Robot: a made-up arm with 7 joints.
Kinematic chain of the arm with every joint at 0, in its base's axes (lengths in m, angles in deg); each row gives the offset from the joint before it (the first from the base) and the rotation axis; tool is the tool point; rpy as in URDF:
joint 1: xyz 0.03 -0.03 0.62 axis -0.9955 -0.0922 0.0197
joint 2: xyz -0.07 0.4 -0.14 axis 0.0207 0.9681 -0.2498
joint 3: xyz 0 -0.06 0.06 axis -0.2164 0.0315 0.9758
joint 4: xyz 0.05 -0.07 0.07 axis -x
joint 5: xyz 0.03 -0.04 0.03 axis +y
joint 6: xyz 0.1 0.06 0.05 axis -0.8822 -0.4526 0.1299
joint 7: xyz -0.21 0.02 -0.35 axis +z
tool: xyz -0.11 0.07 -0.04 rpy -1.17 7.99 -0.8
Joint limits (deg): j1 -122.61..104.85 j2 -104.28..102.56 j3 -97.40..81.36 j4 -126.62..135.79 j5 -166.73..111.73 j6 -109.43..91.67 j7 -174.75..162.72
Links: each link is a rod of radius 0.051 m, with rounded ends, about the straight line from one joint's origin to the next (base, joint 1, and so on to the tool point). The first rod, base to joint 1, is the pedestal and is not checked.
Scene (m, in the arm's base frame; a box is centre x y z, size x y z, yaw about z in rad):
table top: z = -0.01
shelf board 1: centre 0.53 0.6 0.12 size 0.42 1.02 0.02 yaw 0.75
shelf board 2: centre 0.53 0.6 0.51 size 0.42 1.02 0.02 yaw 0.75
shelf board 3: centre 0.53 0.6 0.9 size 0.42 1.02 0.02 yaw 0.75
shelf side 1: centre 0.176 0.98 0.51 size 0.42 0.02 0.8 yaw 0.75
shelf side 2: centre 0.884 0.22 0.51 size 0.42 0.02 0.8 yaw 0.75
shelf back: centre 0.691 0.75 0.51 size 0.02 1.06 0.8 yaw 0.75
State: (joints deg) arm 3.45 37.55 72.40 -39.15 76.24 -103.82 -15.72
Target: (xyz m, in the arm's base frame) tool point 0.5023 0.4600 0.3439
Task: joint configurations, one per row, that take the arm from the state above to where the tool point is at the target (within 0.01 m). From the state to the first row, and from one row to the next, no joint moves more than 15 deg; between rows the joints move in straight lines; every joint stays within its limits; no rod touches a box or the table.
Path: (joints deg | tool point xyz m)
1: 11.89 38.60 74.21 -36.52 69.84 -89.97 -14.82 | 0.3389 0.7057 0.7182
2: 20.32 39.66 76.02 -33.90 63.45 -76.12 -13.93 | 0.2695 0.6444 0.7289
3: 28.76 40.71 77.83 -31.27 57.05 -62.26 -13.03 | 0.1788 0.5709 0.7227
4: 37.20 41.77 79.64 -28.65 50.65 -48.41 -12.14 | 0.0794 0.4802 0.6970
5: 52.08 49.39 73.56 -31.44 52.87 -46.86 -14.55 | 0.1607 0.4645 0.5532
6: 66.96 57.01 67.47 -34.23 55.09 -45.31 -16.96 | 0.2405 0.3956 0.4288
7: 81.84 64.63 61.39 -37.03 57.31 -43.76 -19.37 | 0.3151 0.2857 0.3439
8: 69.27 61.42 61.00 -38.59 62.06 -55.80 -18.91 | 0.3962 0.3425 0.3481
9: 56.71 58.20 60.62 -40.15 66.82 -67.84 -18.46 | 0.4601 0.3982 0.3466
10: 44.14 54.98 60.23 -41.71 71.57 -79.87 -18.00 | 0.5023 0.4600 0.3440

